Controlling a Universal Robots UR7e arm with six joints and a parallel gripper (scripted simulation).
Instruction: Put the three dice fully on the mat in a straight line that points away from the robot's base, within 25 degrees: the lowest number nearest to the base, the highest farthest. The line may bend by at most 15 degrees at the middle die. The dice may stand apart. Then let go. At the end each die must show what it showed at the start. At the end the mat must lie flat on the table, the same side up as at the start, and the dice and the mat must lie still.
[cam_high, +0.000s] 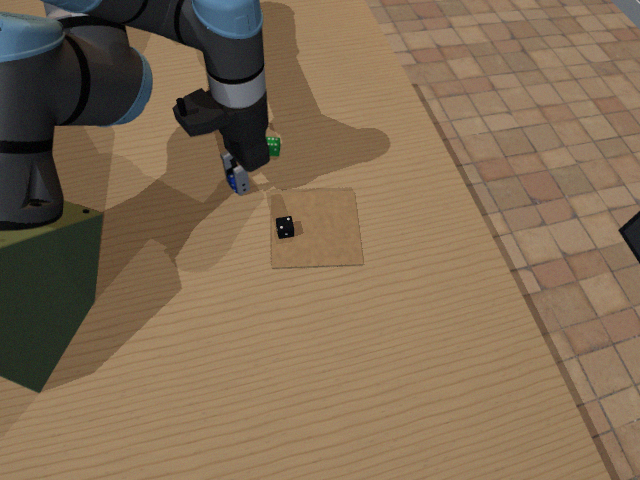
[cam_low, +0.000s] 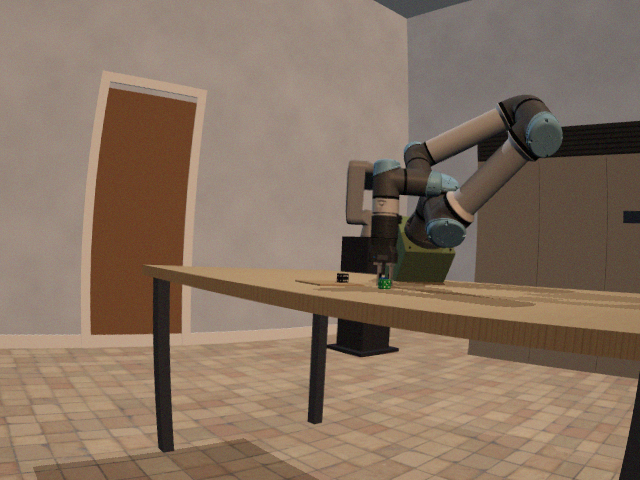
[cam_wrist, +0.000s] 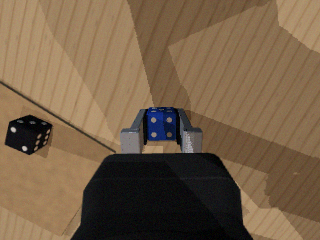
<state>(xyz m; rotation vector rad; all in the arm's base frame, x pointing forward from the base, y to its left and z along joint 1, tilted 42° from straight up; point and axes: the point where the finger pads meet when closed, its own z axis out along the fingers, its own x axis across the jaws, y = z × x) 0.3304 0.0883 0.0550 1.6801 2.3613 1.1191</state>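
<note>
Right now my hand is 110 mm short of the mat, 110 mm to the left of it and 20 mm above it. Round my hand: blue die 10 mm below; green die 70 mm ahead, 70 mm to the left, 10 mm below; black die 60 mm ahead, 110 mm to the right.
</note>
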